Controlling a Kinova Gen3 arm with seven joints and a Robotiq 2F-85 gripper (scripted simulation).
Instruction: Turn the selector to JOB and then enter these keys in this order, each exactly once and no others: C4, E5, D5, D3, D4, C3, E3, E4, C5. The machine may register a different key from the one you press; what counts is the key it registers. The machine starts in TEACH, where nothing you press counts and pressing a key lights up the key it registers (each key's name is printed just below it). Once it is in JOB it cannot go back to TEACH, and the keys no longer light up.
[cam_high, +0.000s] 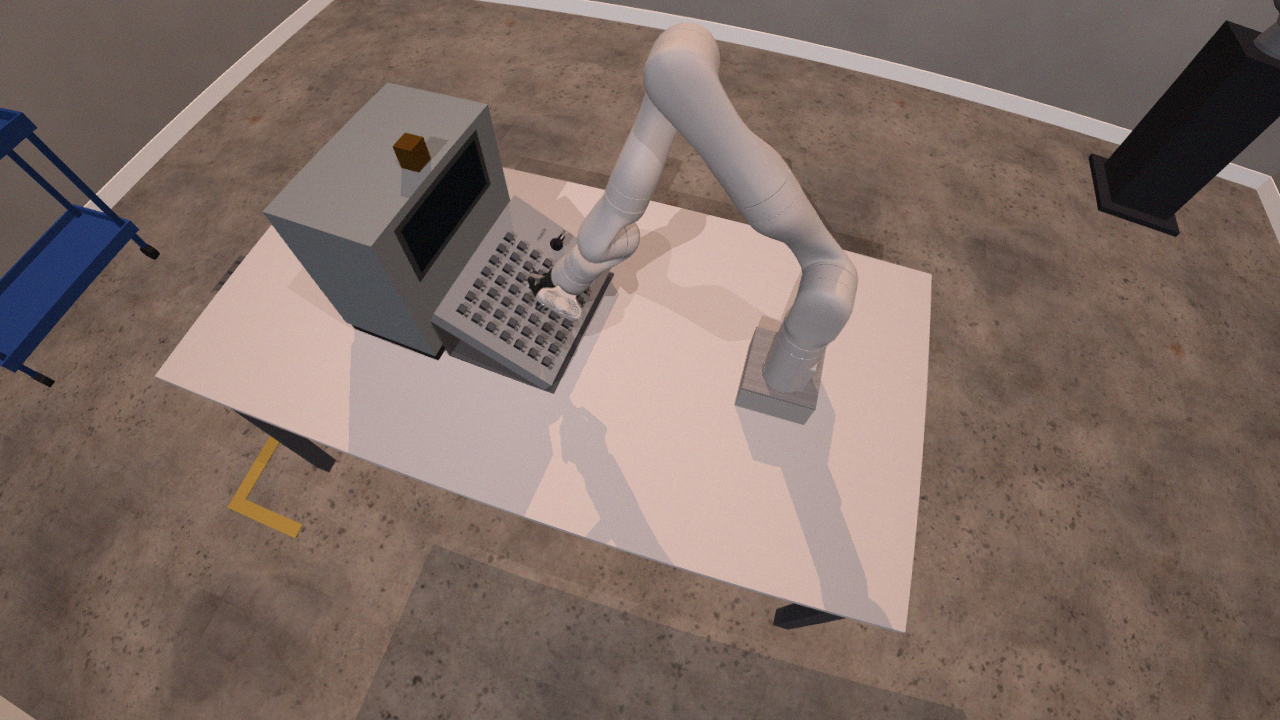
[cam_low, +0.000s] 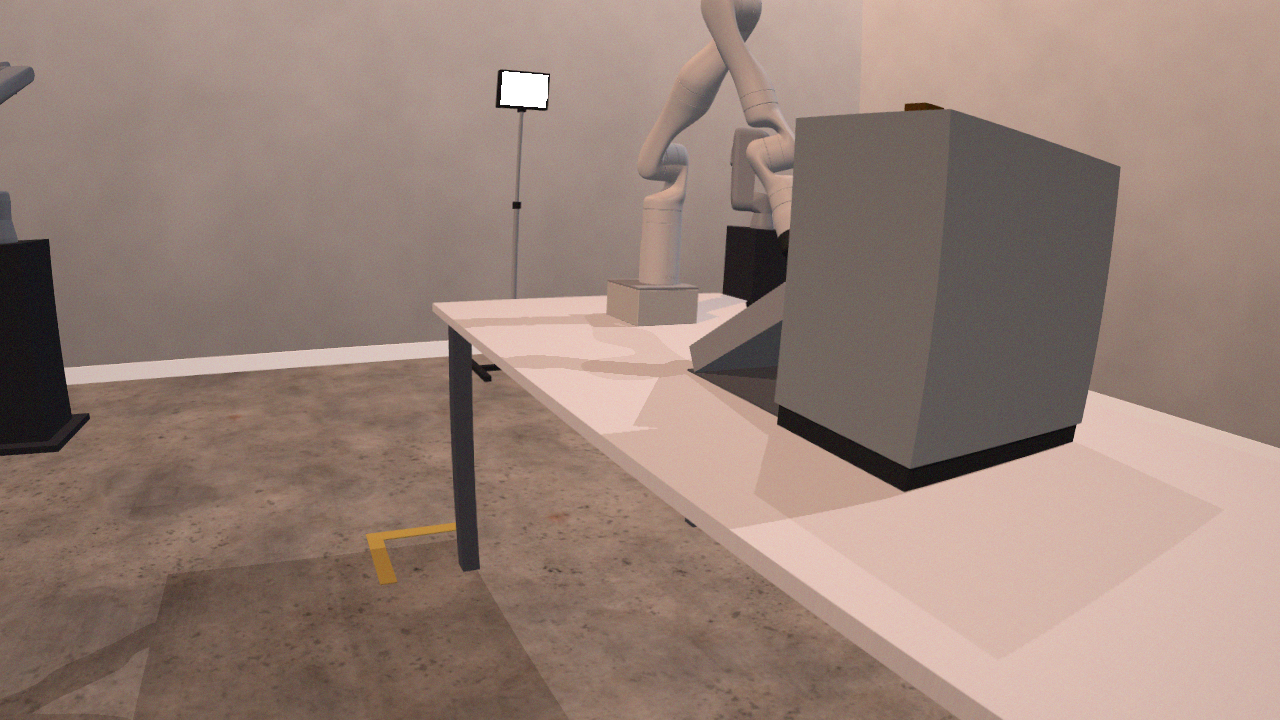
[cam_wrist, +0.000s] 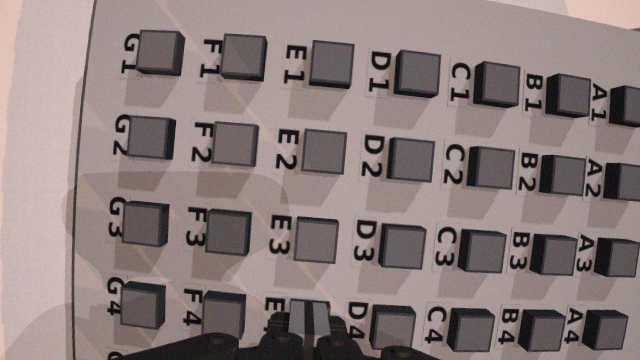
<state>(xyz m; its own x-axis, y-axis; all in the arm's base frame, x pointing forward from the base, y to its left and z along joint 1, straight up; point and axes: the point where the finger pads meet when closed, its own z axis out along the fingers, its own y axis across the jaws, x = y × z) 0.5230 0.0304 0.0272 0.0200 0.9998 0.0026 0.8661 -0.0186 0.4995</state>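
The key D3 is 40 mm ahead of my hand and 30 mm to the left of it. Round my hand: key E5: 30 mm to the right, 20 mm below, 10 mm ahead; then key E3: 30 mm to the left, 20 mm below, 10 mm ahead; then key D5: 40 mm ahead, 30 mm to the right.
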